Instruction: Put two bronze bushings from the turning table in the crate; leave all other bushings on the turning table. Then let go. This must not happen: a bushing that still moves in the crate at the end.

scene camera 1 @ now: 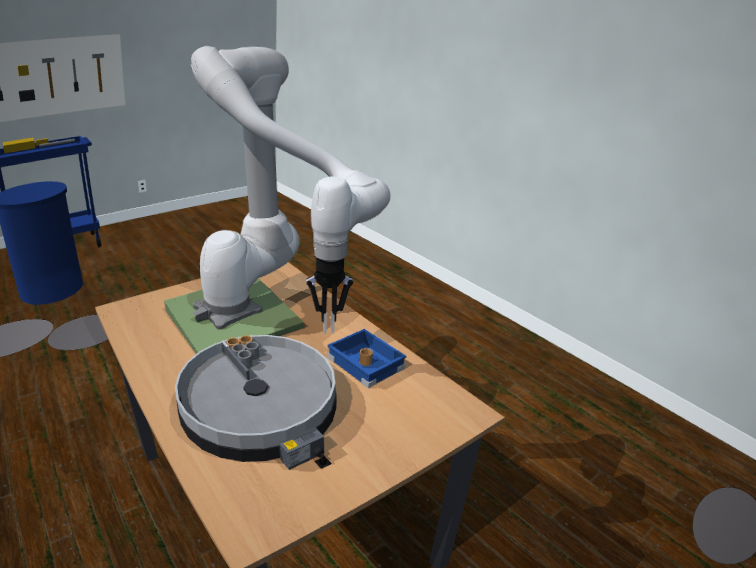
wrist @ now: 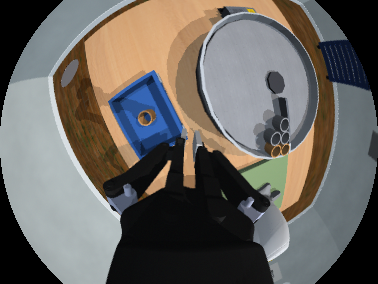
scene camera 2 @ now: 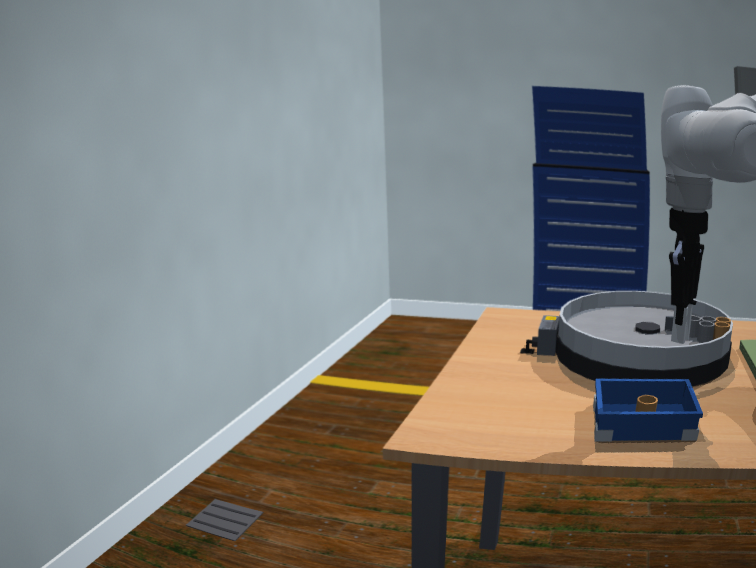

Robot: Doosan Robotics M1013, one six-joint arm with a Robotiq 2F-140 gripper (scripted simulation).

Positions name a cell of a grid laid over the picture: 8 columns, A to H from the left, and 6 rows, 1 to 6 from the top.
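My gripper: in scene camera 1 (D4), in the wrist view (E3), in scene camera 2 (H4).
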